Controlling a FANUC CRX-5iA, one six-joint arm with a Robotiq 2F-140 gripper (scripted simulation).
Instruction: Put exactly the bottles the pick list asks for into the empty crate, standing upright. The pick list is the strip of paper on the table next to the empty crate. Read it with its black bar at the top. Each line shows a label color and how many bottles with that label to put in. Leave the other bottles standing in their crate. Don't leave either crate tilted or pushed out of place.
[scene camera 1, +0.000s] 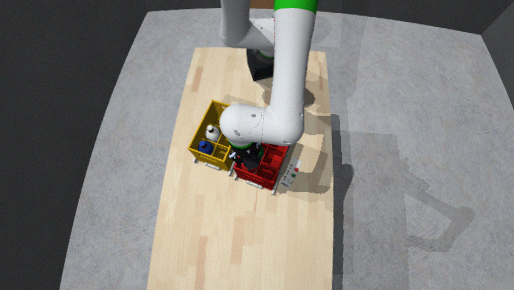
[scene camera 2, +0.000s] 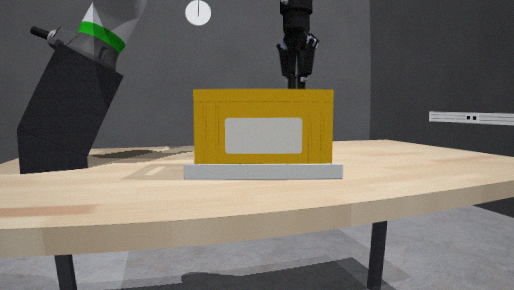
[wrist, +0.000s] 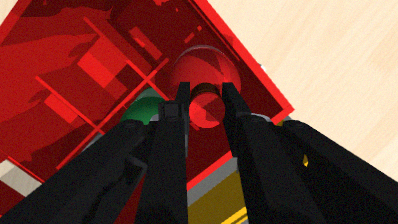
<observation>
I see my gripper (scene camera 2: 296, 101), a red crate (wrist: 60, 60), a red bottle (wrist: 204, 66) and a green bottle (wrist: 145, 105).
My gripper also shows in the wrist view (wrist: 205, 98). Scene camera 2 does not show the red crate, which is hidden by a yellow crate. Scene camera 2 misses the green bottle, which is hidden by a yellow crate.
</observation>
